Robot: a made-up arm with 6 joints.
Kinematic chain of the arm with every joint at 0, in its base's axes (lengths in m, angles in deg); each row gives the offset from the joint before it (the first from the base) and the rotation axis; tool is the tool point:
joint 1: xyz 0 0 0.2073 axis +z
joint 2: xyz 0 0.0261 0 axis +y
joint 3: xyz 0 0 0.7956 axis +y
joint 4: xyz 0 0 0.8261 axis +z
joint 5: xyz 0 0 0 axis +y
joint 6: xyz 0 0 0.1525 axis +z
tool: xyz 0 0 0
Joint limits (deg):
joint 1: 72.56..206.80
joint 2: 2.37..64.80
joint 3: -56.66..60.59
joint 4: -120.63..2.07
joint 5: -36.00..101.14
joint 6: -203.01..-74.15
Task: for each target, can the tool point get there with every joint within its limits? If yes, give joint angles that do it. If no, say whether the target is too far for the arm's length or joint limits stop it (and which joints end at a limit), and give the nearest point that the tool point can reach.
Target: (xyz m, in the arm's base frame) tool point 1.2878 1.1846 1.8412
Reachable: no: too far | nearest point 0.4437 1.0777 1.4586 | short by 0.933 m
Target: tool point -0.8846 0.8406 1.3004
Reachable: yes | joints 141.68 33.07 29.61 -98.42 65.35 -146.36
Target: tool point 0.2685 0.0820 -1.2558
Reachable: no: joint limits stop it (at a limit: joint 1, joint 2, joint 3) | nearest point 0.3823 1.2324 -0.0428 | short by 1.676 m
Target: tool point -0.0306 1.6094 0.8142
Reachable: yes | joints 93.25 59.33 15.99 -65.44 38.76 -182.76
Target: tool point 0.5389 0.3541 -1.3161
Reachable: no: joint limits stop it (at a limit: joint 1, joint 2, joint 3) | nearest point 0.4058 1.2491 -0.0562 | short by 1.551 m
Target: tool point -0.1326 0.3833 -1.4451
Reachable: no: joint limits stop it (at a limit: joint 2, joint 3) | nearest point -0.4283 1.2382 -0.0601 | short by 1.654 m
